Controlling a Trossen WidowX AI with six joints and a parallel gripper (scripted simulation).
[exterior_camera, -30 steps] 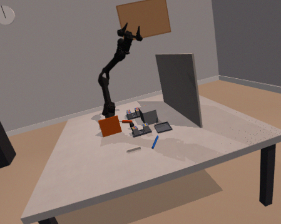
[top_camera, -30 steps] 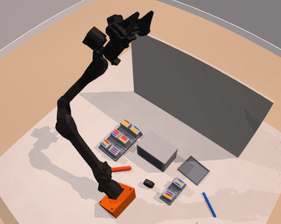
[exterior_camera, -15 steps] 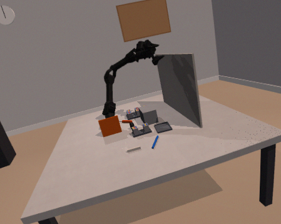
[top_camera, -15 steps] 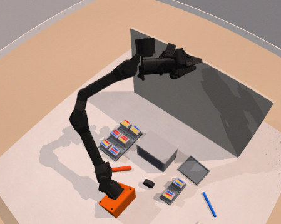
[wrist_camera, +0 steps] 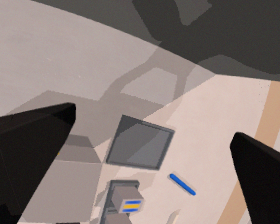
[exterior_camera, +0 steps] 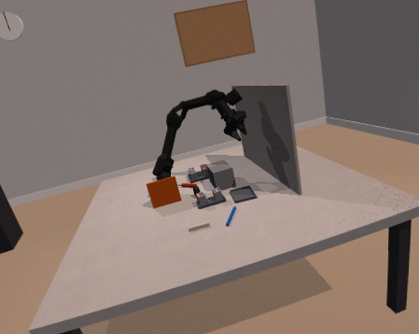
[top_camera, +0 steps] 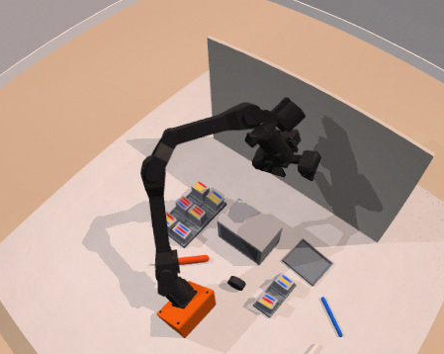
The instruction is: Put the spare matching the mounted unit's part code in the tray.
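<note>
The rack lies 25 cm behind my gripper tip, 9 cm to the right of it and 22 cm below it. The rest, counted from my gripper tip: mounted unit: 13 cm behind, 8 cm to the left, 17 cm below; then tray: 11 cm behind, 13 cm to the right, 22 cm below; then tall grey panel: 12 cm ahead, 4 cm to the left.
</note>
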